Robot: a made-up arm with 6 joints.
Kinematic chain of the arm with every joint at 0, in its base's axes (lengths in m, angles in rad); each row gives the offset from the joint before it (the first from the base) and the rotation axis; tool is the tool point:
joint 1: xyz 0 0 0.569 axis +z
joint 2: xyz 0.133 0 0 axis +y
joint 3: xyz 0 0 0.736 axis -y
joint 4: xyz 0 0 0.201 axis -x
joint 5: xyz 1.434 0 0 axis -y
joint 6: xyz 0.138 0 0 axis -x
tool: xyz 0 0 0
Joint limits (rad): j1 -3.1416..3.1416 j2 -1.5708..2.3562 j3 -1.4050..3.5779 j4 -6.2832..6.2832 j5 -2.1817..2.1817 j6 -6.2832..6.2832
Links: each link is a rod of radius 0.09 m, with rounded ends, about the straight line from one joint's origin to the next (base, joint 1, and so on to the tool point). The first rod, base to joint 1, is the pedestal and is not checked.
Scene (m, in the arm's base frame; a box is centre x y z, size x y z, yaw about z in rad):
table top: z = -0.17
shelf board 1: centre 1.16 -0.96 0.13 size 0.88 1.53 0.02 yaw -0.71
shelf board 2: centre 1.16 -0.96 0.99 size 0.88 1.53 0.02 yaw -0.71
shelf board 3: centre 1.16 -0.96 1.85 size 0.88 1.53 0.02 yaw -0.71
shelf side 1: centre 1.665 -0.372 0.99 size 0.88 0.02 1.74 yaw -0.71
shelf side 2: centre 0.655 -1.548 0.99 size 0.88 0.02 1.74 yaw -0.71
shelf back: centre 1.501 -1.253 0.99 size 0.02 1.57 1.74 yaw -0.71
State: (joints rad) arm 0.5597 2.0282 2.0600 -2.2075 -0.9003 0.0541
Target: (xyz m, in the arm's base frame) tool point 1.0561 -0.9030 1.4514
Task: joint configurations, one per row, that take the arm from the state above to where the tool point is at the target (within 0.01 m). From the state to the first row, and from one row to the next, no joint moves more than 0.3 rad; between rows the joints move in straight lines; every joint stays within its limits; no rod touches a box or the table.
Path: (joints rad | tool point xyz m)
1: 0.8413 1.8555 2.2697 -2.2301 -0.9071 0.0541 | 1.3504 1.6394 1.2186
2: 1.1230 1.6827 2.4794 -2.2527 -0.9140 0.0541 | 0.6738 1.5987 1.7611
3: 1.4046 1.5100 2.6891 -2.2753 -0.9208 0.0541 | 0.1152 1.1928 2.1202
4: 1.6862 1.3372 2.8989 -2.2979 -0.9276 0.0541 | -0.1497 0.5750 2.2586
5: 1.9679 1.1645 3.1086 -2.3206 -0.9345 0.0541 | -0.0744 -0.0327 2.1706
6: 2.2495 0.9917 3.3183 -2.3432 -0.9413 0.0541 | 0.2474 -0.4340 1.8832
7: 2.5311 0.8190 3.5280 -2.3658 -0.9481 0.0541 | 0.6287 -0.5356 1.4514
8: 2.5147 0.5602 3.3249 -2.3588 -0.8765 0.0541 | 0.7603 -0.6431 1.4960
9: 2.4982 0.3015 3.1218 -2.3519 -0.8048 0.0541 | 0.9060 -0.7677 1.4977
10: 2.4817 0.0427 2.9187 -2.3449 -0.7332 0.0541 | 1.0561 -0.9030 1.4514

